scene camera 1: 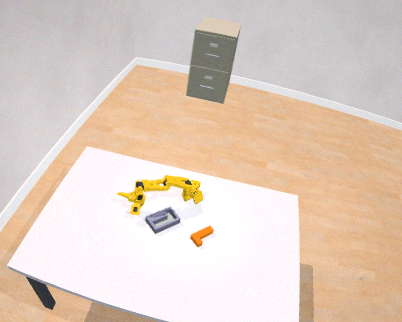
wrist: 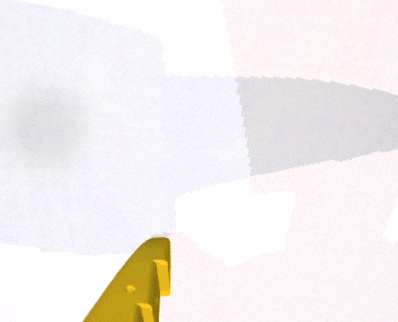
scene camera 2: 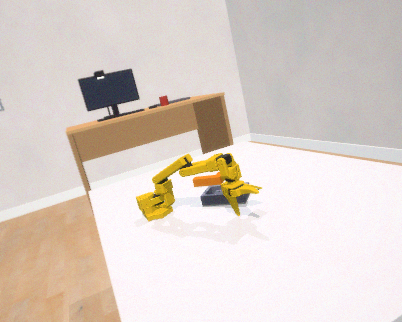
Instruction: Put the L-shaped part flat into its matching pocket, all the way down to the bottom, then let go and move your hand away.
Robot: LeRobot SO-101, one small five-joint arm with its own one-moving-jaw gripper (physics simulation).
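Frame: origin at the arm's base, x down, y ahead, z right, level; centimetres.
Seen in the pictures: hand, tool point: (wrist: 170, 259) (scene camera 2: 239, 214); arm's base, link origin: (scene camera 1: 191, 199) (scene camera 2: 163, 210).
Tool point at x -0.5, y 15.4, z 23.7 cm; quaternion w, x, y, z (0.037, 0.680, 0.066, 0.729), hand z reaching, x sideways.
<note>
Offsets run from my tool point to a thing's top centre. Level surfaces: height alone.
The orange L-shaped part {dx -2.5, dy +7.0, dz -34.1 cm} (scene camera 1: 196, 239) (scene camera 2: 206, 181) lies flat on the white table, apart from the tray, to its lower right in scene camera 1. The dark grey tray {dx -3.2, dy +3.5, dz -13.6 cm} (scene camera 1: 167, 228) (scene camera 2: 214, 200) has raised walls and an L-shaped pocket with a lighter floor. The pocket holds no part. My gripper (scene camera 1: 126, 203) (scene camera 2: 249, 201) is fully open and empty, low over the table on the side of the tray away from the orange part. In the wrist view one notched yellow jaw shows over bare table; the part and tray do not show there.
The yellow arm's base (scene camera 1: 192, 195) (scene camera 2: 156, 207) stands on the white table {dx +0.5 cm} (scene camera 1: 250, 280) (scene camera 2: 300, 260). A filing cabinet (scene camera 1: 211, 65) stands on the floor behind. A wooden desk (scene camera 2: 140, 137) with a monitor (scene camera 2: 110, 90) and red cup (scene camera 2: 164, 100) stands beyond the table.
</note>
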